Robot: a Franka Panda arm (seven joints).
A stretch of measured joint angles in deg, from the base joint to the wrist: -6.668 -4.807 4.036 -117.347 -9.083 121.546 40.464; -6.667 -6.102 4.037 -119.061 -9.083 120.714 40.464; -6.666 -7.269 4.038 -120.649 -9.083 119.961 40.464; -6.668 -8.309 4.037 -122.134 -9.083 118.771 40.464; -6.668 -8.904 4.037 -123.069 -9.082 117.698 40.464; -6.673 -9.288 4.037 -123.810 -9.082 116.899 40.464; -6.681 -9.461 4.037 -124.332 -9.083 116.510 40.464; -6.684 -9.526 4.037 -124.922 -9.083 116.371 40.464; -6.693 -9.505 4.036 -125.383 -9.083 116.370 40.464; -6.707 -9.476 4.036 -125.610 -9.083 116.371 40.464; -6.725 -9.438 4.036 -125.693 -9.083 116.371 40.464; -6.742 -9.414 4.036 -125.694 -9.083 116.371 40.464; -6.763 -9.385 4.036 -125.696 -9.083 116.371 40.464; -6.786 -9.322 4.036 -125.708 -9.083 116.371 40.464; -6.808 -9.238 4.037 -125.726 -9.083 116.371 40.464; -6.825 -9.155 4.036 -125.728 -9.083 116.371 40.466; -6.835 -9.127 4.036 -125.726 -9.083 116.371 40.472; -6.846 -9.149 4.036 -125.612 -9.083 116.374 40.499; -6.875 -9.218 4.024 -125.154 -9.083 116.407 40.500; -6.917 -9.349 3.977 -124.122 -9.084 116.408 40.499; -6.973 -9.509 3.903 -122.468 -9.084 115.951 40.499; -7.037 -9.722 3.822 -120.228 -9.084 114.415 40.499
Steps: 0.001 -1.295 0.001 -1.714 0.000 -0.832 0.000; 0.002 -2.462 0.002 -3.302 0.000 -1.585 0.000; 0.000 -3.502 0.001 -4.787 0.000 -2.775 0.000; 0.000 -4.097 0.001 -5.722 0.001 -3.848 0.000; -0.005 -4.481 0.001 -6.463 0.001 -4.647 0.000; -0.013 -4.654 0.001 -6.985 0.000 -5.036 0.000; -0.016 -4.719 0.001 -7.575 0.000 -5.175 0.000; -0.025 -4.698 0.000 -8.036 0.000 -5.176 0.000; -0.039 -4.669 0.000 -8.263 0.000 -5.175 0.000; -0.057 -4.631 0.000 -8.346 0.000 -5.175 0.000; -0.074 -4.607 0.000 -8.347 0.000 -5.175 0.000; -0.095 -4.578 0.000 -8.349 0.000 -5.175 0.000; -0.118 -4.515 0.000 -8.361 0.000 -5.175 0.000; -0.140 -4.431 0.001 -8.379 0.000 -5.175 0.000; -0.157 -4.348 0.000 -8.381 0.000 -5.175 0.002; -0.167 -4.320 0.000 -8.379 0.000 -5.175 0.008; -0.178 -4.342 0.000 -8.265 0.000 -5.172 0.035; -0.207 -4.411 -0.012 -7.807 0.000 -5.139 0.036; -0.249 -4.542 -0.059 -6.775 -0.001 -5.138 0.035; -0.305 -4.702 -0.133 -5.121 -0.001 -5.595 0.035; -0.369 -4.915 -0.214 -2.881 -0.001 -7.131 0.035
